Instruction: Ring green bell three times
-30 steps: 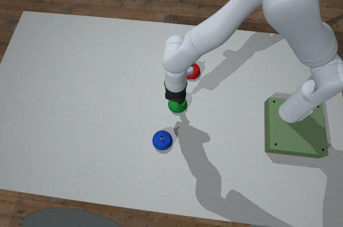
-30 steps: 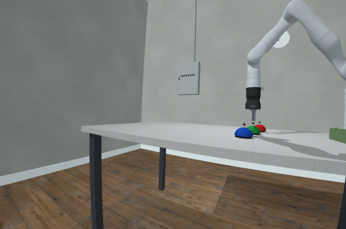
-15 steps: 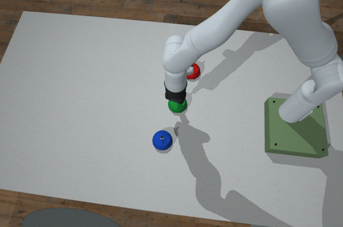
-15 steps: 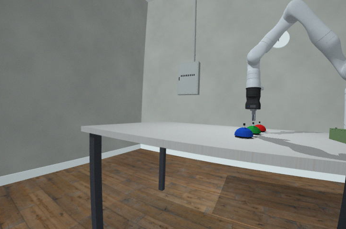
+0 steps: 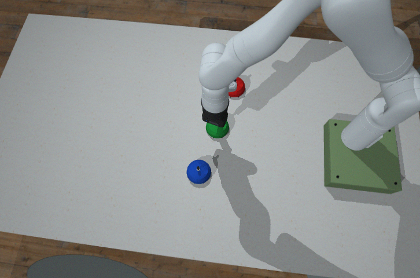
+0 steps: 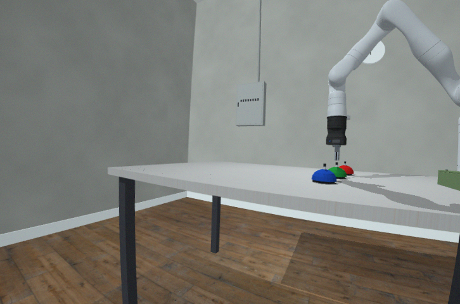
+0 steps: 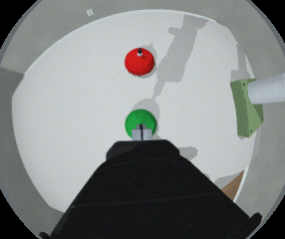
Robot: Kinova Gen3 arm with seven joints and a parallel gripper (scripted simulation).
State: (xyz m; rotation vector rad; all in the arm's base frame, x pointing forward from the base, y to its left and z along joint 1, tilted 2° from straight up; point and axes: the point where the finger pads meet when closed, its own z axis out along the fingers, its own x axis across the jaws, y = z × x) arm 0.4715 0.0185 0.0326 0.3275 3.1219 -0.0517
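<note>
Now: the green bell 5 cm below my hand. From my hand the other things lie so: red bell (4 cm behind, 17 cm to the right, 5 cm below); then blue bell (4 cm ahead, 17 cm to the left, 5 cm below).
</note>
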